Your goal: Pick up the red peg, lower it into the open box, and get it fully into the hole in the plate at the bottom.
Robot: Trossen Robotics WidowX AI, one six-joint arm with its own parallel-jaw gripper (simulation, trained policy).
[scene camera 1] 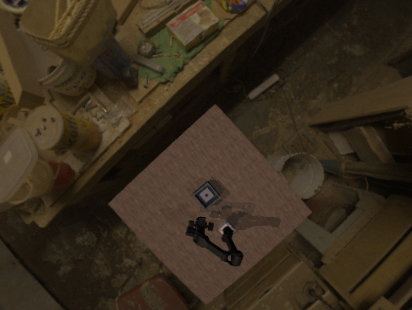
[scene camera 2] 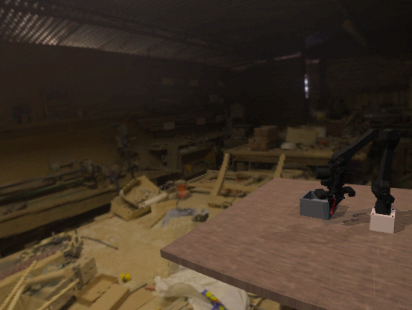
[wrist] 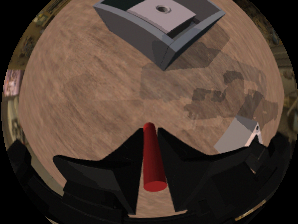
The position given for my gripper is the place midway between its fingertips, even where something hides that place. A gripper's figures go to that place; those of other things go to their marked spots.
Labels:
My gripper (wrist: 150,132) is 10 cm from the lens. A red peg (wrist: 154,176) is 6 cm from the lens.

